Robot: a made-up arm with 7 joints. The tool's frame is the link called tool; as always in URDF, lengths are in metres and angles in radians. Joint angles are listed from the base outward.
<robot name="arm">
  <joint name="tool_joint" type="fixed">
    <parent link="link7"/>
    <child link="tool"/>
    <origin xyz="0 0 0" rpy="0 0 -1.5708"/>
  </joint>
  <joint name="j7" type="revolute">
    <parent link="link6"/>
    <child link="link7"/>
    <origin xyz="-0.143 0.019 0.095" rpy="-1.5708 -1.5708 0"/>
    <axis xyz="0 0 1"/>
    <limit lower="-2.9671" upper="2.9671"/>
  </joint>
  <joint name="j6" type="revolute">
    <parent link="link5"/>
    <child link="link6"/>
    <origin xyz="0 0.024 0.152" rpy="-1.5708 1.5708 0"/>
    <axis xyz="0 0 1"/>
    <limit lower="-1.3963" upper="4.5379"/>
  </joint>
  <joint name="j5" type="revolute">
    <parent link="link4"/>
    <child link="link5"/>
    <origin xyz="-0.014 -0.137 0.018" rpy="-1.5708 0 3.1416"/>
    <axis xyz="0 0 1"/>
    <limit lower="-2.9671" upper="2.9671"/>
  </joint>
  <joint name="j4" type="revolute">
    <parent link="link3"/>
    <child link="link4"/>
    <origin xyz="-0.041 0.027 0.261" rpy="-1.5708 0 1.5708"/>
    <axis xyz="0 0 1"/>
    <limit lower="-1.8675" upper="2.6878"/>
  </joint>
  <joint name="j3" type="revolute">
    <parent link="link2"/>
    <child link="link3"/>
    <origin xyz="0.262 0 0.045" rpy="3.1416 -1.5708 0"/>
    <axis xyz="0 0 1"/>
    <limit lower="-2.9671" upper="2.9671"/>
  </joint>
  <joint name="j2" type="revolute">
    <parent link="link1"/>
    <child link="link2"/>
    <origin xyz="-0.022 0 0.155" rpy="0 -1.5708 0"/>
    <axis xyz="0 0 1"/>
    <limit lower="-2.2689" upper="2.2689"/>
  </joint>
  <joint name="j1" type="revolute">
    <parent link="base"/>
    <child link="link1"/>
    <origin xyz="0 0 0.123" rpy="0 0 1.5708"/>
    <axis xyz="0 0 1"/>
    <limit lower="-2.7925" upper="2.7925"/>
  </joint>
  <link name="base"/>
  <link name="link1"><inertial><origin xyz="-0.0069 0.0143 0.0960"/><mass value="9.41"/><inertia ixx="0.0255" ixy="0" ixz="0.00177" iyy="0.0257" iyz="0" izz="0.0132"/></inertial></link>
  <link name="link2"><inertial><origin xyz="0.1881 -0.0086 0.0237"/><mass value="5.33"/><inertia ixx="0.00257" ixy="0" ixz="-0.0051" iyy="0.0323" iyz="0" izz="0.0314"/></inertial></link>
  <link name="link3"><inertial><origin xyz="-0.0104 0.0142 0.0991"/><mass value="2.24"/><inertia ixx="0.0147" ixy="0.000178" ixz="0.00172" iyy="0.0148" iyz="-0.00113" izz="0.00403"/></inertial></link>
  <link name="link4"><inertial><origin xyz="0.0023 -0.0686 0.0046"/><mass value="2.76"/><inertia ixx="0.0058" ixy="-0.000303" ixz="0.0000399" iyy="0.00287" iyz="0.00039" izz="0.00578"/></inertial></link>
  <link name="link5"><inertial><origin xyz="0.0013 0.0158 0.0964"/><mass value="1.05"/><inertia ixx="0.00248" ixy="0" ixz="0" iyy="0.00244" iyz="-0.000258" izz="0.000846"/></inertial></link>
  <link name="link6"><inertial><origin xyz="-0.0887 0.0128 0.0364"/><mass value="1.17"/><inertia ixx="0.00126" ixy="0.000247" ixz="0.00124" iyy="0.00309" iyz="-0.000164" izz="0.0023"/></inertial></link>
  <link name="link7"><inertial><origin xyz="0.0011 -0.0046 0.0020"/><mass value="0.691"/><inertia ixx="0.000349" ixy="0" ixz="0" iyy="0.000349" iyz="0" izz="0.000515"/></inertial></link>
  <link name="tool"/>
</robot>
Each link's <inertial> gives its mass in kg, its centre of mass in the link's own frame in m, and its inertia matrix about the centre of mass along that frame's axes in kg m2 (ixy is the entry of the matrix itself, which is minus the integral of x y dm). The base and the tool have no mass. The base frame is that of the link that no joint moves.
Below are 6 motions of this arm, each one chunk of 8 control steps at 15 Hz.
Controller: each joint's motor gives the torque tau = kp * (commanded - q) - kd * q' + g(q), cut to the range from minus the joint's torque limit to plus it. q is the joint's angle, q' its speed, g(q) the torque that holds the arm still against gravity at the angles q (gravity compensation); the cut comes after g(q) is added. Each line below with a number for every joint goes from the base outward.
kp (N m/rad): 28 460 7.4 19 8.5 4.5 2.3
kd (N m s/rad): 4.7 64 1.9 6.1 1.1 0.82 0.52
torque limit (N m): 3.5 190 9.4 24 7.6 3.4 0.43
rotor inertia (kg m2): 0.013 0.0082 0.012 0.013 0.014 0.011 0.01
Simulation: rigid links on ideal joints. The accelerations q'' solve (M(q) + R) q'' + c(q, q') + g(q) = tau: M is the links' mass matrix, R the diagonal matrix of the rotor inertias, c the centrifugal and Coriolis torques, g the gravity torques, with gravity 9.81 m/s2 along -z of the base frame. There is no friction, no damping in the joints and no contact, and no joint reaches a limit. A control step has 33 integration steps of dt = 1/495 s. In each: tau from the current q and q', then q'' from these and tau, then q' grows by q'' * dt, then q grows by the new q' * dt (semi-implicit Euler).
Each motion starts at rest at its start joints. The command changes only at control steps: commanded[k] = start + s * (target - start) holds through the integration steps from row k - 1 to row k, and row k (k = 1, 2, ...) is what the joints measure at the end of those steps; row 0 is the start. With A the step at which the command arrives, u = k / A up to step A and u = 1 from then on. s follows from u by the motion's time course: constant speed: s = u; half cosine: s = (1 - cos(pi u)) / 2; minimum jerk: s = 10 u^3 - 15 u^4 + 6 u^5; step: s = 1 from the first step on.
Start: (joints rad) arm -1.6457 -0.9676 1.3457 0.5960 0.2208 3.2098 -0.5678
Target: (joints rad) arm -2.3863 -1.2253 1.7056 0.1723 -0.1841 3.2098 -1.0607
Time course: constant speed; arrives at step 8
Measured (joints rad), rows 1 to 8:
1: -1.6472 -0.9766 1.3721 0.5901 0.2052 3.2157 -0.5807
2: -1.6535 -0.9944 1.4069 0.5772 0.1786 3.2271 -0.6069
3: -1.6651 -1.0186 1.4401 0.5573 0.1435 3.2380 -0.6428
4: -1.6816 -1.0468 1.4697 0.5312 0.1015 3.2449 -0.6859
5: -1.7029 -1.0775 1.4968 0.4999 0.0547 3.2475 -0.7340
6: -1.7288 -1.1094 1.5237 0.4642 0.0051 3.2471 -0.7858
7: -1.7592 -1.1419 1.5521 0.4251 -0.0458 3.2451 -0.8404
8: -1.7939 -1.1744 1.5830 0.3832 -0.0972 3.2426 -0.8969

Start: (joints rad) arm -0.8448 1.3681 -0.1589 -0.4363 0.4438 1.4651 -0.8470
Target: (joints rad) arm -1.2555 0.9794 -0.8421 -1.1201 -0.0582 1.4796 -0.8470
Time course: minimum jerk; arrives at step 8
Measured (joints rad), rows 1 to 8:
1: -0.8448 1.3664 -0.1585 -0.4393 0.4411 1.4639 -0.8469
2: -0.8449 1.3553 -0.1585 -0.4576 0.4240 1.4585 -0.8464
3: -0.8459 1.3261 -0.1664 -0.5001 0.3812 1.4511 -0.8453
4: -0.8477 1.2757 -0.1945 -0.5653 0.3121 1.4452 -0.8440
5: -0.8495 1.2091 -0.2496 -0.6430 0.2279 1.4431 -0.8432
6: -0.8518 1.1381 -0.3308 -0.7192 0.1457 1.4462 -0.8431
7: -0.8572 1.0759 -0.4323 -0.7827 0.0791 1.4542 -0.8438
8: -0.8697 1.0317 -0.5416 -0.8306 0.0314 1.4631 -0.8451

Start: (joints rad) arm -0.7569 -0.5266 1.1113 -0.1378 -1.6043 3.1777 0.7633
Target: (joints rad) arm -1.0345 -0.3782 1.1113 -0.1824 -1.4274 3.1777 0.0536
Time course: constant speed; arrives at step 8
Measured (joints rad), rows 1 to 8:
1: -0.7592 -0.5222 1.1081 -0.1345 -1.5931 3.1833 0.7452
2: -0.7664 -0.5124 1.1044 -0.1309 -1.5757 3.1900 0.7079
3: -0.7815 -0.4987 1.1013 -0.1289 -1.5568 3.1938 0.6562
4: -0.8053 -0.4825 1.0994 -0.1292 -1.5377 3.1942 0.5943
5: -0.8372 -0.4649 1.0991 -0.1319 -1.5181 3.1927 0.5250
6: -0.8751 -0.4466 1.1008 -0.1370 -1.4977 3.1906 0.4503
7: -0.9166 -0.4280 1.1040 -0.1439 -1.4766 3.1888 0.3717
8: -0.9591 -0.4091 1.1081 -0.1520 -1.4550 3.1874 0.2904

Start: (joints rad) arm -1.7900 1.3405 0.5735 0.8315 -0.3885 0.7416 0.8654
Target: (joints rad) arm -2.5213 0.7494 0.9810 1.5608 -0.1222 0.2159 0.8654
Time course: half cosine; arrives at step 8
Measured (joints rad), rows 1 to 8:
1: -1.7893 1.3346 0.5854 0.8282 -0.3897 0.7474 0.8654
2: -1.7885 1.3120 0.6239 0.8207 -0.3931 0.7645 0.8652
3: -1.7875 1.2658 0.6936 0.8191 -0.3974 0.7828 0.8647
4: -1.7860 1.1953 0.7859 0.8360 -0.3929 0.7809 0.8636
5: -1.7835 1.1057 0.8810 0.8784 -0.3686 0.7405 0.8625
6: -1.7829 1.0088 0.9410 0.9449 -0.3255 0.6592 0.8615
7: -1.7909 0.9176 0.9471 1.0270 -0.2698 0.5533 0.8609
8: -1.8190 0.8458 0.9023 1.1166 -0.2114 0.4410 0.8605

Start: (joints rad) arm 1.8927 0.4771 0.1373 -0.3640 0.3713 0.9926 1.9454
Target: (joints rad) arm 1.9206 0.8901 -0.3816 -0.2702 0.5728 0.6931 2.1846
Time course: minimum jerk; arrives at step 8
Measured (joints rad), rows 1 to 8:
1: 1.8935 0.4788 0.1349 -0.3618 0.3741 0.9916 1.9462
2: 1.8978 0.4902 0.1207 -0.3492 0.3909 0.9835 1.9514
3: 1.9071 0.5200 0.0889 -0.3227 0.4289 0.9563 1.9652
4: 1.9192 0.5720 0.0396 -0.2874 0.4827 0.9037 1.9893
5: 1.9299 0.6412 -0.0220 -0.2546 0.5362 0.8329 2.0217
6: 1.9365 0.7161 -0.0867 -0.2369 0.5720 0.7637 2.0571
7: 1.9387 0.7830 -0.1437 -0.2417 0.5803 0.7196 2.0896
8: 1.9376 0.8324 -0.1876 -0.2658 0.5642 0.7112 2.1151

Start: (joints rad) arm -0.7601 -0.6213 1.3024 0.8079 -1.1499 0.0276 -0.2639
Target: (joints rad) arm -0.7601 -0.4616 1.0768 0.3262 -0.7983 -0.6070 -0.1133
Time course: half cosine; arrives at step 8
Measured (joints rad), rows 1 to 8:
1: -0.7592 -0.6194 1.2983 0.8057 -1.1449 0.0216 -0.2628
2: -0.7560 -0.6125 1.2847 0.7968 -1.1261 -0.0028 -0.2585
3: -0.7502 -0.5990 1.2610 0.7776 -1.0896 -0.0537 -0.2492
4: -0.7425 -0.5793 1.2299 0.7467 -1.0374 -0.1303 -0.2349
5: -0.7350 -0.5554 1.1963 0.7052 -0.9763 -0.2246 -0.2166
6: -0.7299 -0.5301 1.1659 0.6558 -0.9157 -0.3237 -0.1961
7: -0.7293 -0.5066 1.1442 0.6029 -0.8656 -0.4133 -0.1761
8: -0.7340 -0.4881 1.1349 0.5518 -0.8343 -0.4801 -0.1591

